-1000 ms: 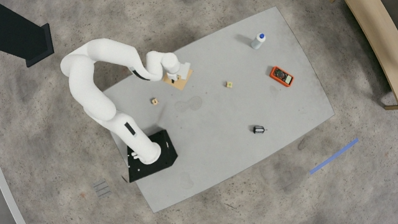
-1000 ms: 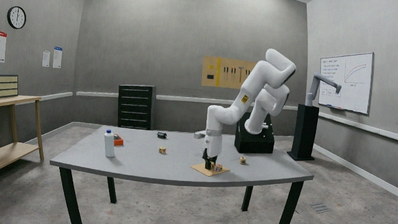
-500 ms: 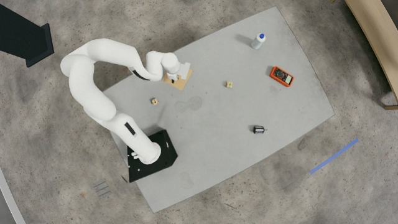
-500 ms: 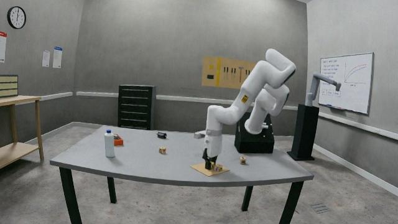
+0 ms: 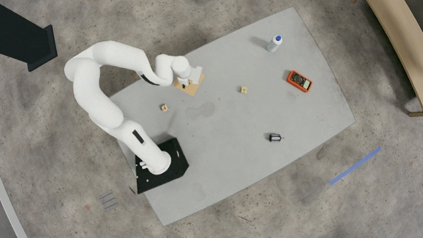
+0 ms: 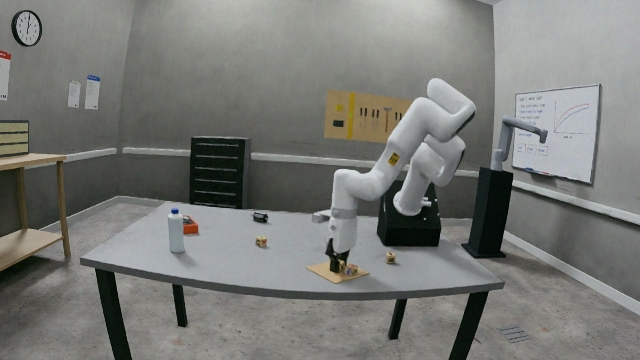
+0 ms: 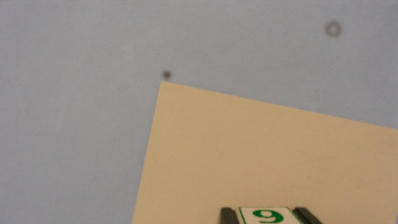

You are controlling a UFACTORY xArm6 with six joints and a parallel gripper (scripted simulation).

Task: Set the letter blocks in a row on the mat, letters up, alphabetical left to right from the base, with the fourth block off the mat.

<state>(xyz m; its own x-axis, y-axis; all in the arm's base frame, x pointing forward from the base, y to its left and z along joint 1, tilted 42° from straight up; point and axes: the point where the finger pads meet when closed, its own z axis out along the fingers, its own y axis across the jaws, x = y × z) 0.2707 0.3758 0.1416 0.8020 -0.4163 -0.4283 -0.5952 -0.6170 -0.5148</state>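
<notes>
Now: hand 20 mm above the tan mat. Round my hand: white bottle 540 mm ahead, 10 mm to the left, 40 mm above; then orange multimeter 610 mm ahead, 240 mm to the right, 10 mm below; then small black object 350 mm ahead, 490 mm to the right, 10 mm below.
</notes>
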